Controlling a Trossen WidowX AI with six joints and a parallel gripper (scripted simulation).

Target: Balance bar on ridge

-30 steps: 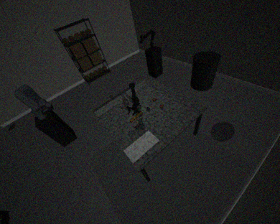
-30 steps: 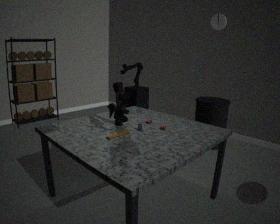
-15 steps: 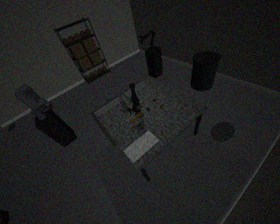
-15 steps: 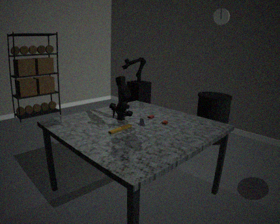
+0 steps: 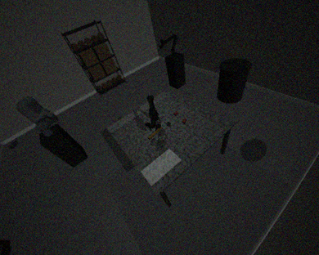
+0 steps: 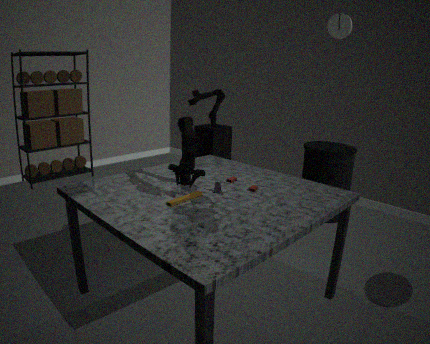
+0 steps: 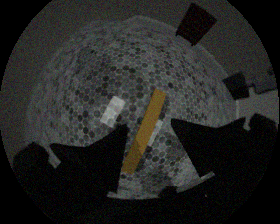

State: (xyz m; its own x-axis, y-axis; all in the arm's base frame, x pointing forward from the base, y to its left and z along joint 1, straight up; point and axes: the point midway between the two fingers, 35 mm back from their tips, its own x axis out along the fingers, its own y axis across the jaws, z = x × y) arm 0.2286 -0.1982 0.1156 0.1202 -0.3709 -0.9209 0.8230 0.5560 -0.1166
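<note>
Now: the yellow bar 20 mm behind my gripper tip, 30 mm to the left of it and 80 mm below it.
</note>
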